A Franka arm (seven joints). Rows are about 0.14 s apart.
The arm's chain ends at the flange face. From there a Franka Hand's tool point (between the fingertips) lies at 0.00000 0.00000 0.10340 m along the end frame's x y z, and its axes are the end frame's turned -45 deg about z.
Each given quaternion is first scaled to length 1.
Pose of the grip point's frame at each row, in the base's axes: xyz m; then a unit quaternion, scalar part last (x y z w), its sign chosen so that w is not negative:
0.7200 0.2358 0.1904 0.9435 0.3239 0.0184 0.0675
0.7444 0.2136 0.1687 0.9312 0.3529 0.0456 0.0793
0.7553 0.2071 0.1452 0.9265 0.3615 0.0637 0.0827
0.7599 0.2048 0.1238 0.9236 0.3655 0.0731 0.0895
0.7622 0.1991 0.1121 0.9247 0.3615 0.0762 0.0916
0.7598 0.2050 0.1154 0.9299 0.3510 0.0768 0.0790
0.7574 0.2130 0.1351 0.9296 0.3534 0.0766 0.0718
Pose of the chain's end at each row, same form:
0.7119 0.2477 0.2928 0.9956 -0.0618 0.0428 0.0553
0.7298 0.2255 0.2704 0.9953 -0.0303 0.0725 0.0558
0.7369 0.2182 0.2463 0.9943 -0.0206 0.0905 0.0520
0.7392 0.2164 0.2244 0.9932 -0.0158 0.1018 0.0547
0.7408 0.2109 0.2126 0.9927 -0.0199 0.1055 0.0555
0.7393 0.2146 0.2163 0.9934 -0.0316 0.1012 0.0436
0.7374 0.2212 0.2362 0.9940 -0.0292 0.0982 0.0370

